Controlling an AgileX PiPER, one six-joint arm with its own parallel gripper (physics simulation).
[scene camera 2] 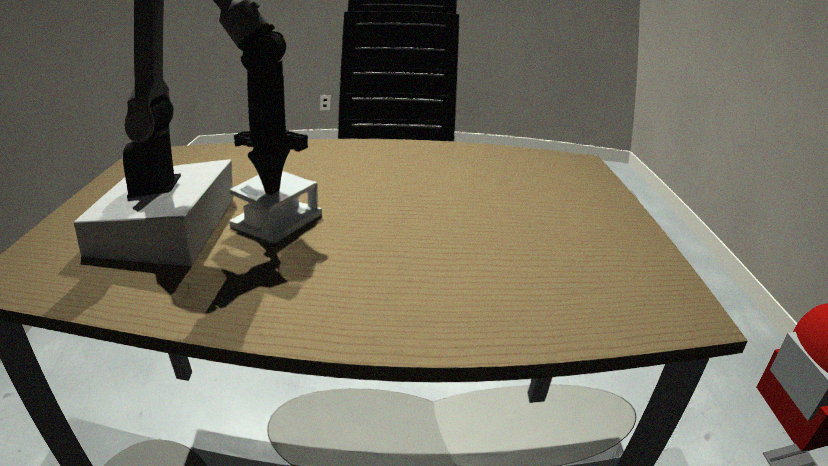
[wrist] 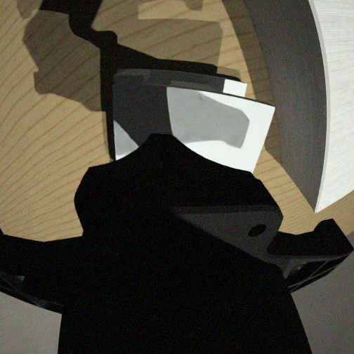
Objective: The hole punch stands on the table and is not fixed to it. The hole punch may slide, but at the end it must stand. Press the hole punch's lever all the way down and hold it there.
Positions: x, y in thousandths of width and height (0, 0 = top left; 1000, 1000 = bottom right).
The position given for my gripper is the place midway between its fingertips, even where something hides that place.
Scene:
my gripper: scene camera 2 329, 411; wrist 451, 419

